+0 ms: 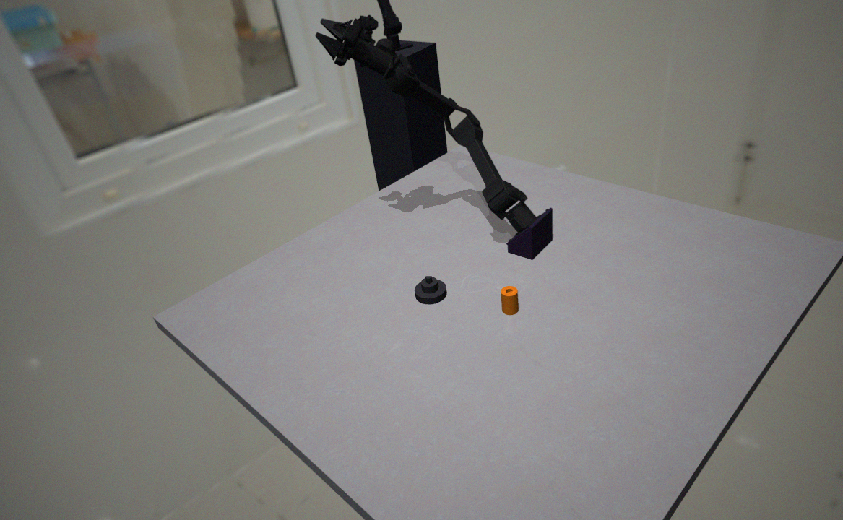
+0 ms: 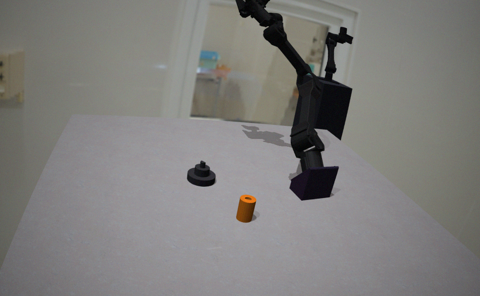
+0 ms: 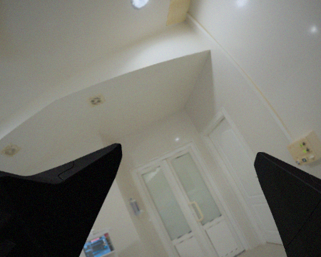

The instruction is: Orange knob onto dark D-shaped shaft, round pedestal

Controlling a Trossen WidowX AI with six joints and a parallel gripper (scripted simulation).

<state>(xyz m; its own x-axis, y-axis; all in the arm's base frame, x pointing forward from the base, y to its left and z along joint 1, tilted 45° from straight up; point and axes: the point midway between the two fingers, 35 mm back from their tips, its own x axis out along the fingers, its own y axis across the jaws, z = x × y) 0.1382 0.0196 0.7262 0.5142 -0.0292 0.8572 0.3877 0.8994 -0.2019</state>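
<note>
Right now the orange knob is 620 mm to the left of my gripper tip, 590 mm below it and 120 mm ahead of it. From my gripper tip the other things lie so: round pedestal (590 mm below, 410 mm to the left, 170 mm ahead).
</note>
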